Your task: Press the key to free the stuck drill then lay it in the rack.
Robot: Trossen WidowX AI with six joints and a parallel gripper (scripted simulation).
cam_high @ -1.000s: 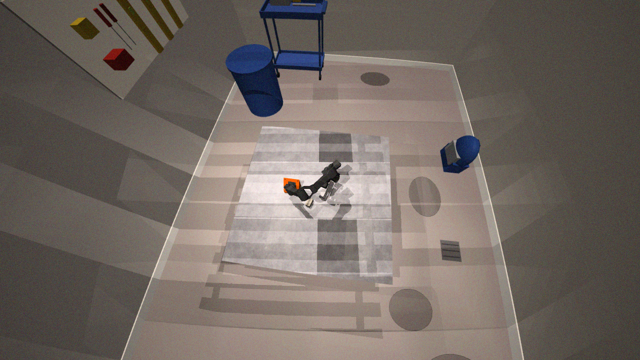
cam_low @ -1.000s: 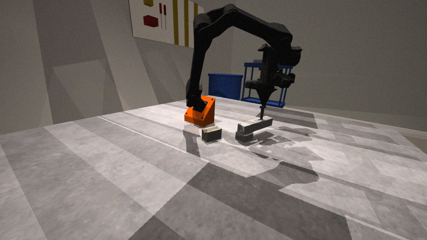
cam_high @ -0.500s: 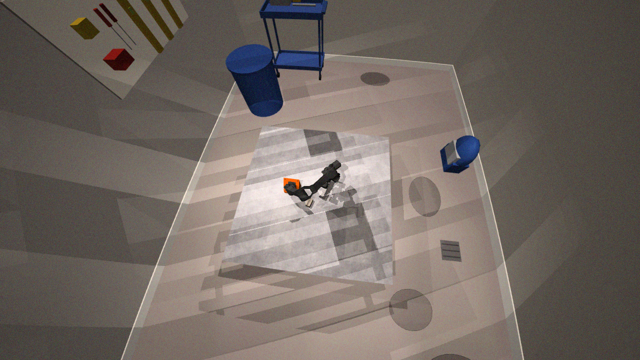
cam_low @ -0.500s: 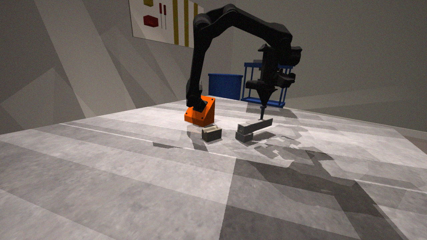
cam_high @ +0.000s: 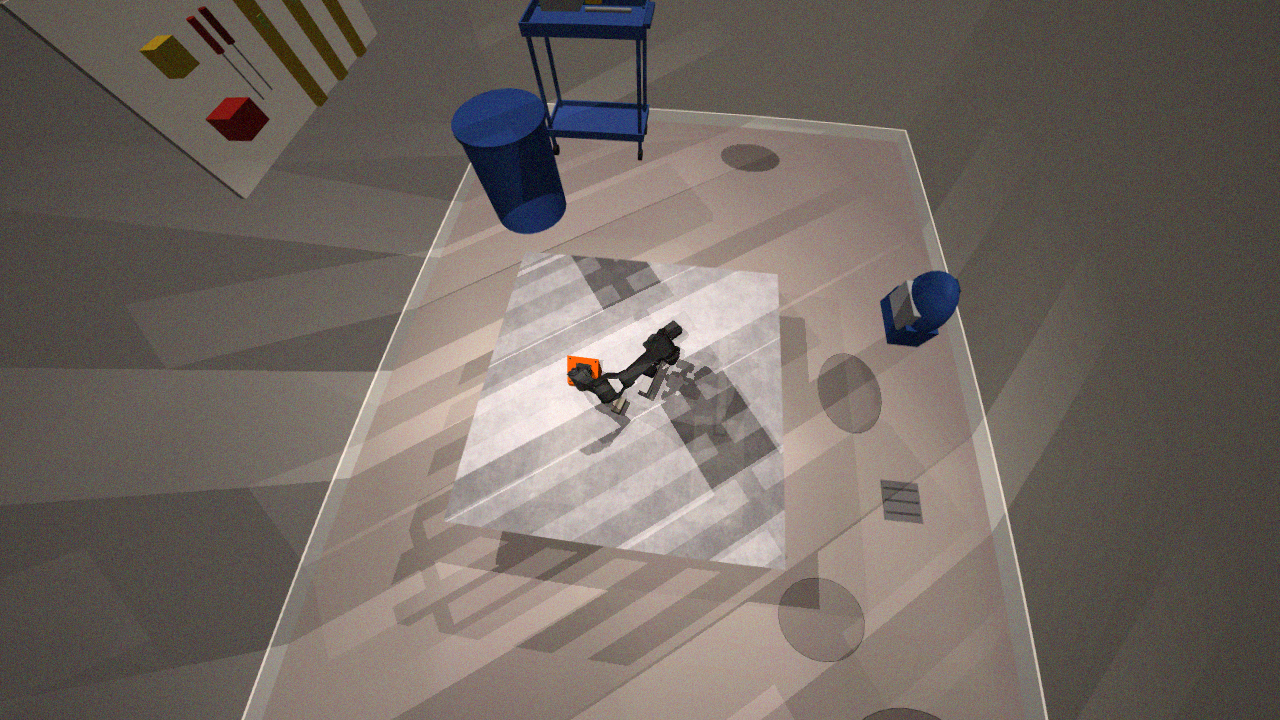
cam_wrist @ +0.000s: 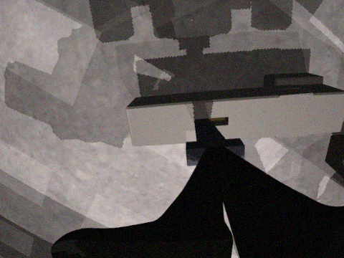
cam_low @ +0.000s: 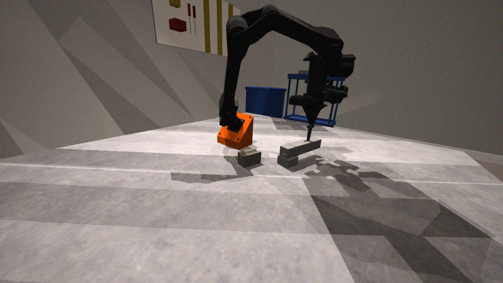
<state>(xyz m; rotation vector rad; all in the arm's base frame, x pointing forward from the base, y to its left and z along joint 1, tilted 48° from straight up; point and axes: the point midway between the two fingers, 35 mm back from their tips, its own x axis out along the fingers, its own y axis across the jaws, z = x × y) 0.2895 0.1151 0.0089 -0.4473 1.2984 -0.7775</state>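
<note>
The blue key lies 30 mm below my gripper tip. From my gripper tip the other things lie so: drill (80 mm below, 50 mm to the right, 20 mm behind); then rack (170 mm to the right, 130 mm behind, 110 mm below).
</note>
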